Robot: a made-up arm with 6 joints.
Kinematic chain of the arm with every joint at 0, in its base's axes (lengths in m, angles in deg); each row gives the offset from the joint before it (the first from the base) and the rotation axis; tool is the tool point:
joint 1: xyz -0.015 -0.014 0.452 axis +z
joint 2: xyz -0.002 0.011 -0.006 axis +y
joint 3: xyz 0.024 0 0.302 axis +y
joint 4: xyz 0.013 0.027 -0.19 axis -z
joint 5: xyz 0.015 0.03 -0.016 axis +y
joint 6: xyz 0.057 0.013 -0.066 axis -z
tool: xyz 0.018 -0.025 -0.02
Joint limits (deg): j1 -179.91..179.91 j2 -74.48..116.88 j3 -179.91..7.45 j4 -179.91..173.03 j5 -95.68..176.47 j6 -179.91..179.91
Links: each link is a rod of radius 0.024 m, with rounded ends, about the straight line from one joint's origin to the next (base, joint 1, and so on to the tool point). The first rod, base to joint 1, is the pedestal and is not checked.
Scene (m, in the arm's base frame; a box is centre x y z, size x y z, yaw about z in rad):
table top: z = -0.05
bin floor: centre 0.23 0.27 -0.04 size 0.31 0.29 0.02 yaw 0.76
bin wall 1: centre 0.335 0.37 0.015 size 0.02 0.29 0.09 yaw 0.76
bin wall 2: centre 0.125 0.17 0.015 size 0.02 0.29 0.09 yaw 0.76
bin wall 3: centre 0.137 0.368 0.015 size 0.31 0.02 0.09 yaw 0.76
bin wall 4: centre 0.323 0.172 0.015 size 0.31 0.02 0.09 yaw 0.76
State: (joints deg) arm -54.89 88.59 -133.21 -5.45 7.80 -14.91
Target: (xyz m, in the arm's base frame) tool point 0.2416 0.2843 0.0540
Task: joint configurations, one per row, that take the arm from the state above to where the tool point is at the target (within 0.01 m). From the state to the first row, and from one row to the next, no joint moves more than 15 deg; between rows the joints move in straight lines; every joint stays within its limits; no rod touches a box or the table.
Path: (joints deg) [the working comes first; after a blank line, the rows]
Joints at the target: 33.86 104.81 -106.87 -27.50 2.00 -20.69
Straight joint move there: touches bin wall 4.

1: -41.42 89.99 -132.29 -6.53 3.32 -11.18
2: -27.95 91.39 -131.37 -7.62 -1.15 -7.45
3: -14.48 92.79 -130.44 -8.70 -5.63 -3.72
4: -1.01 94.19 -129.52 -9.79 -10.11 0.00
5: 12.45 95.59 -128.60 -10.87 -14.59 3.73
6: 23.16 100.20 -117.73 -19.18 -6.29 -8.48
7: 33.86 104.81 -106.87 -27.50 2.00 -20.69

